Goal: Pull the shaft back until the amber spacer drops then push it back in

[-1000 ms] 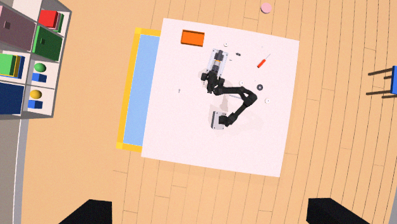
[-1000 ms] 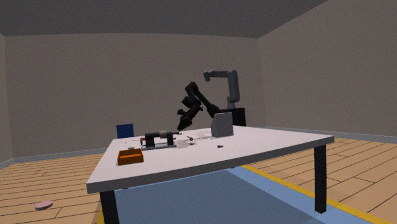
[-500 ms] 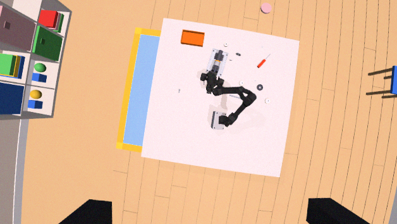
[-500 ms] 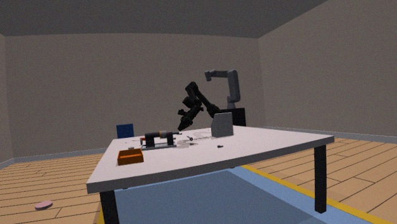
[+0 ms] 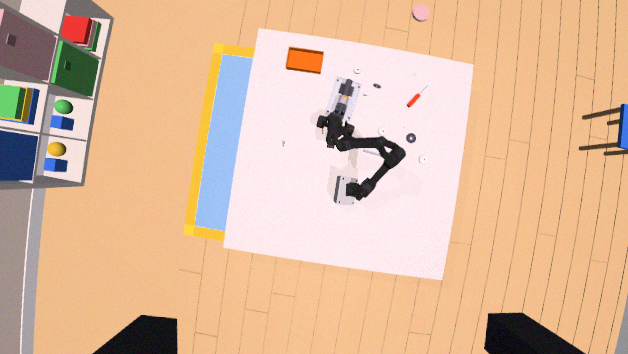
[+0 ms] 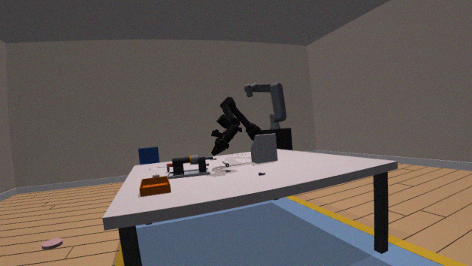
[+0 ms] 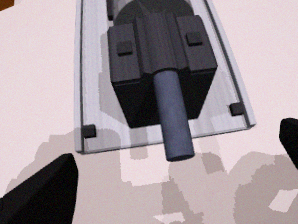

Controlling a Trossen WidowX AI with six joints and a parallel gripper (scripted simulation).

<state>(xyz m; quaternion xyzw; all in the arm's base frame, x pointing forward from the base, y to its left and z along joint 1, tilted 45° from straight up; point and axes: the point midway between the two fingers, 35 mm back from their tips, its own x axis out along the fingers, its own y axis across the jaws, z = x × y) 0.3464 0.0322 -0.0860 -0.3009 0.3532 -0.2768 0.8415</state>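
The grey-blue shaft is 80 mm ahead of my gripper tip, 20 mm to the right of it and 20 mm below it. Also, from my gripper tip: amber spacer: 120 mm ahead, 30 mm to the right, 20 mm below; orange tray: 350 mm ahead, 190 mm to the left, 90 mm below.
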